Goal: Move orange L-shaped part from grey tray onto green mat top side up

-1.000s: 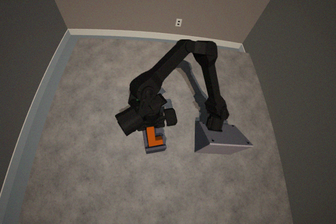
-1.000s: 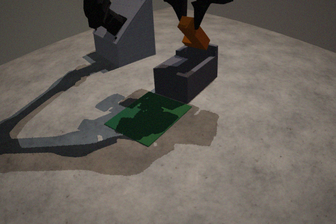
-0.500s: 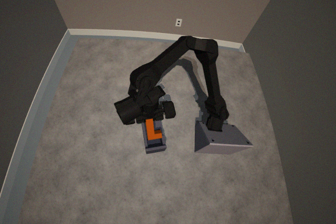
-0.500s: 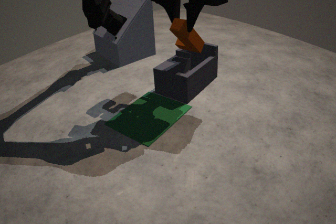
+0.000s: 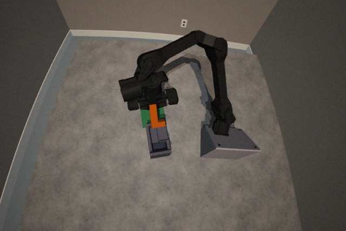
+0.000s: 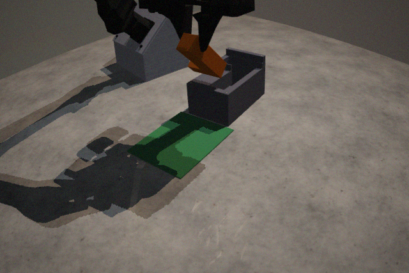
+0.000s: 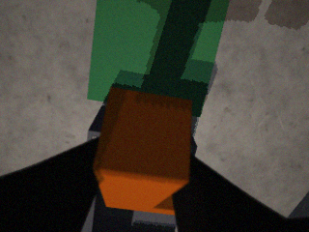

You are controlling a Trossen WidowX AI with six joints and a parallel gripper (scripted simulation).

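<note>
Now: gripper tip 10 mm short of the green mat, 50 mm to the left of it and 170 mm above it. Round my gripper tip: orange L-shaped part 30 mm behind, 20 mm to the left, 30 mm below.
</note>
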